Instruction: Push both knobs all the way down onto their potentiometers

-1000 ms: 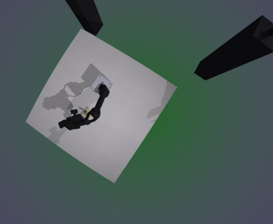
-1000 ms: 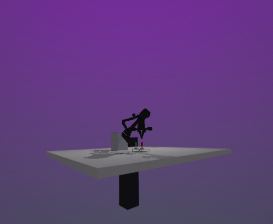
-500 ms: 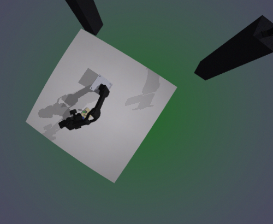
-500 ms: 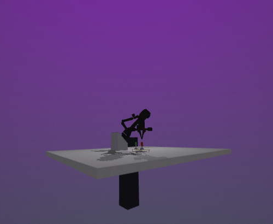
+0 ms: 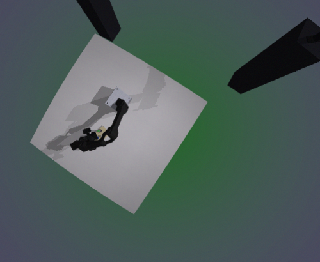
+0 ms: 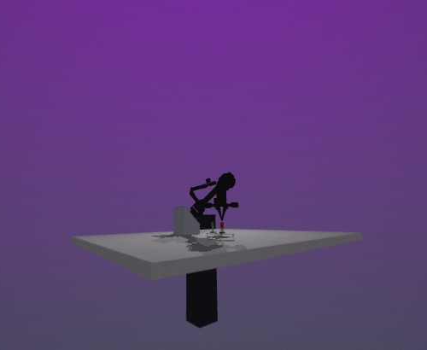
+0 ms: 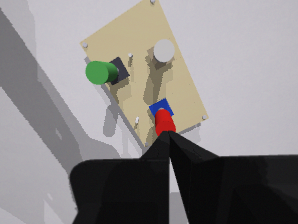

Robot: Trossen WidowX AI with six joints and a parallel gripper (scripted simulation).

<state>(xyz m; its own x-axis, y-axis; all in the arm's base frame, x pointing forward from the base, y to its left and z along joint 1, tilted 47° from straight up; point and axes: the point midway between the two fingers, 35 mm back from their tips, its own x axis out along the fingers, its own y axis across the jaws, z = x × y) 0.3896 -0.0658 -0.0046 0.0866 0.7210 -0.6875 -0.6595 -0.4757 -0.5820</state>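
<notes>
Now: gripper tip 30 mm above the red knob. The rest, counted from my gripper tip: white knob 50 mm behind, 40 mm to the left, 40 mm below.
</notes>
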